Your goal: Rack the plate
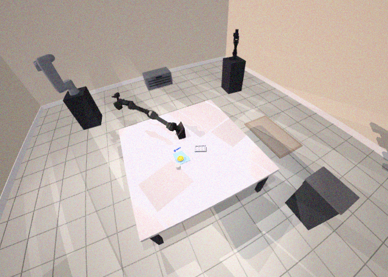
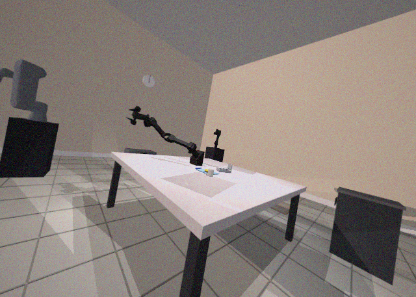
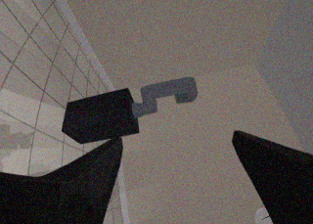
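Right now my gripper tip is 760 mm short of the yellow plate, 520 mm to the right of it and 370 mm above it. From my gripper tip the other things lie so: blue mat: 740 mm ahead, 540 mm to the left, 390 mm below; then blue spoon: 630 mm ahead, 520 mm to the left, 390 mm below; then white cup: 850 mm ahead, 470 mm to the left, 360 mm below.
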